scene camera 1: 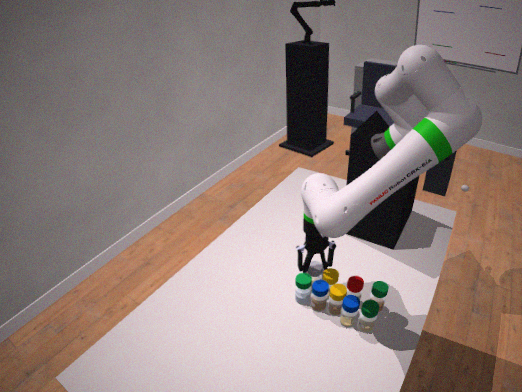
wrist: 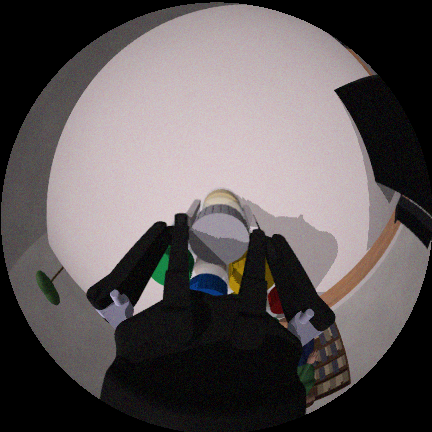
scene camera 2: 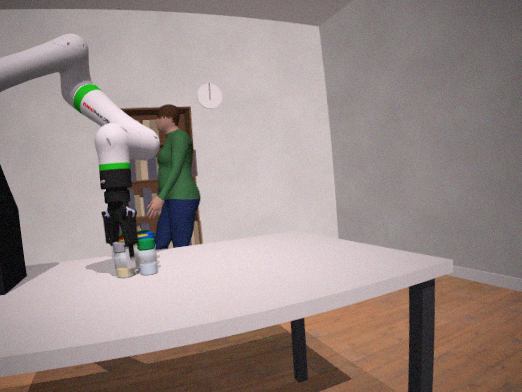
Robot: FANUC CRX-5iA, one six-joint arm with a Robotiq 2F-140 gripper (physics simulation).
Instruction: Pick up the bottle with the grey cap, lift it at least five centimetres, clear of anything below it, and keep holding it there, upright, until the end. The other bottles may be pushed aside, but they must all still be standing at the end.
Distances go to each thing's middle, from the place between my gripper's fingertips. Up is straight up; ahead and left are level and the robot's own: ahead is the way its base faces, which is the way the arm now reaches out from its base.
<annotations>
My gripper is now 2 cm below the grey-capped bottle [wrist: 218, 235].
</annotations>
